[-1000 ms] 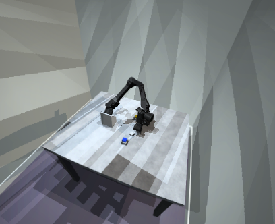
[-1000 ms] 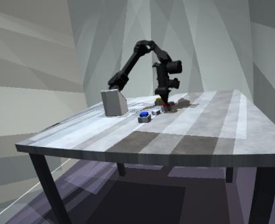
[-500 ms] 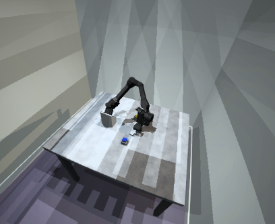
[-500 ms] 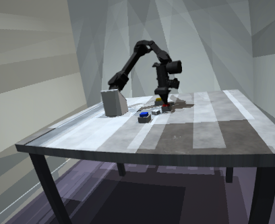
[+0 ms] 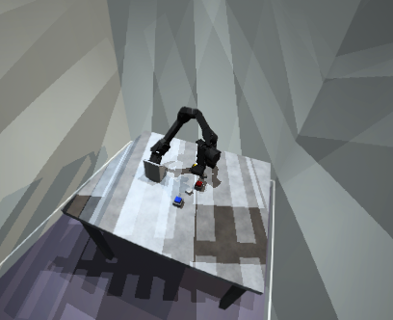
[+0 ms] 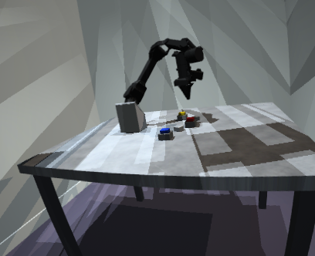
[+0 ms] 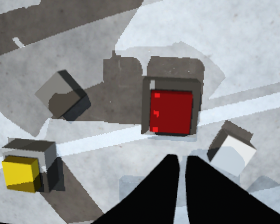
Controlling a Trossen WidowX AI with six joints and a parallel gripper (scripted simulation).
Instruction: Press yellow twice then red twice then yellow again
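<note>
Now: the yellow button 140 mm to the left of my gripper tip, 90 mm below it and 80 mm behind it. Also, from my gripper tip: red button (90 mm below); blue button (160 mm to the right, 90 mm below, 70 mm behind).
</note>
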